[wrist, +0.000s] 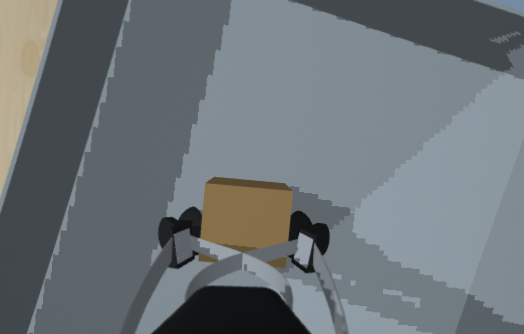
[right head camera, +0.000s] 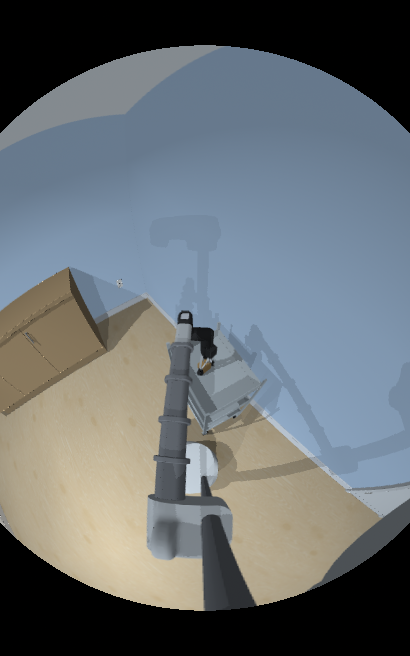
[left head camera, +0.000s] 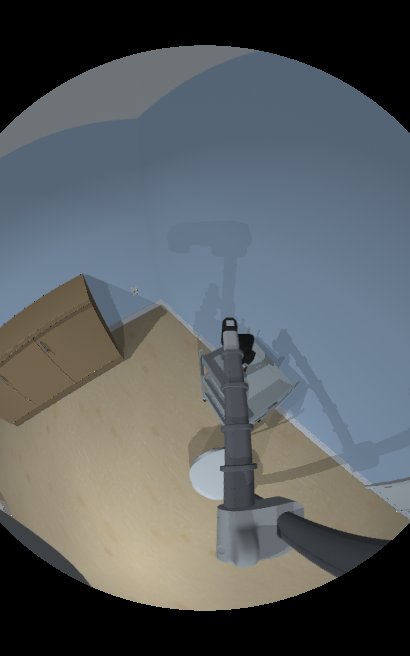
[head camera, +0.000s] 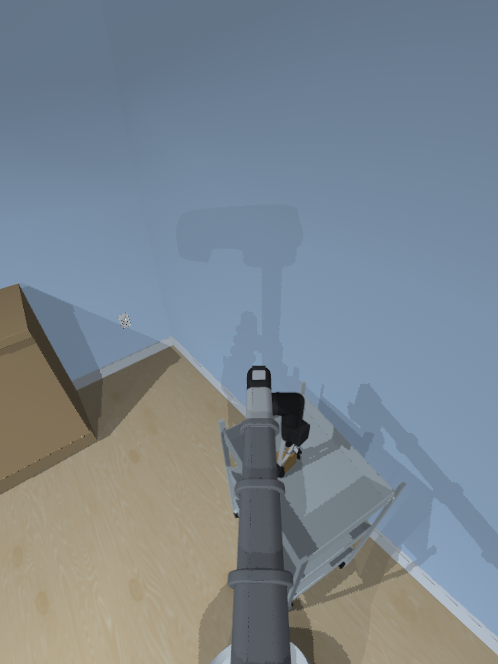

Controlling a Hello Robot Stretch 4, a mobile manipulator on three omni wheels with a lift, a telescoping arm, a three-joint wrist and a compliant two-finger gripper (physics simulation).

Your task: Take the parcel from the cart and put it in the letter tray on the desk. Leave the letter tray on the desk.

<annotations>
One and the same spot on a grey cart: (right head camera: 216, 395) is (head camera: 313, 518).
</annotations>
